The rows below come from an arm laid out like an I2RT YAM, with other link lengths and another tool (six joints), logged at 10 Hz.
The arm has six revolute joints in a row. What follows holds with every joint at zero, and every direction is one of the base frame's.
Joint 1 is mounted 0.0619 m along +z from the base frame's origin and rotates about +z.
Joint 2 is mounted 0.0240 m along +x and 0.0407 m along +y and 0.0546 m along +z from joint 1 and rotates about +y.
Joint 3 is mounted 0.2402 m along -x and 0.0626 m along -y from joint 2 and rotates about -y.
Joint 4 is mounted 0.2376 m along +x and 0.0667 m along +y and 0.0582 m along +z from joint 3 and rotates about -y.
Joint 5 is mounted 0.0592 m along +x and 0.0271 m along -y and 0.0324 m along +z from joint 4 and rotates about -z.
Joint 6 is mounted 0.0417 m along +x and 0.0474 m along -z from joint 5 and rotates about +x.
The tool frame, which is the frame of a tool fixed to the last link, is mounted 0.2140 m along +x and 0.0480 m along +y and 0.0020 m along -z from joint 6; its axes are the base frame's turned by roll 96.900, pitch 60.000 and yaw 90.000 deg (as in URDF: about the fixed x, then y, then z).
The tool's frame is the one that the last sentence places.
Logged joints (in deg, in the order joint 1, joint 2, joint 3, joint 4, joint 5, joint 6), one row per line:
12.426, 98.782, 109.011, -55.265, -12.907, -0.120
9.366, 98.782, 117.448, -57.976, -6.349, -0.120
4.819, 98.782, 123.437, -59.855, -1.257, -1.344
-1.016, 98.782, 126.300, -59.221, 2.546, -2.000
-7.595, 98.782, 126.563, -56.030, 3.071, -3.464
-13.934, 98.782, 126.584, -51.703, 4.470, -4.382
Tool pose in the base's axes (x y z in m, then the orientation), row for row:
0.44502, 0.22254, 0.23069, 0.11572, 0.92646, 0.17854, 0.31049
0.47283, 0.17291, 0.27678, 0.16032, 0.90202, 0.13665, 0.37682
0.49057, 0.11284, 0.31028, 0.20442, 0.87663, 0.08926, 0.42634
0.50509, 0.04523, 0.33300, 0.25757, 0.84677, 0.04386, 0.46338
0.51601, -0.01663, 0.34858, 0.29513, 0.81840, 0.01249, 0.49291
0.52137, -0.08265, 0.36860, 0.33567, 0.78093, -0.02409, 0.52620
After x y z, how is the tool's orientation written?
As a quaternion, x y z w.
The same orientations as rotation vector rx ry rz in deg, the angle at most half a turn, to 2 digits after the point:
17.51, 140.17, 27.01
23.49, 132.17, 20.02
29.27, 125.53, 12.78
36.27, 119.24, 6.18
41.02, 113.75, 1.74
45.99, 106.99, -3.30

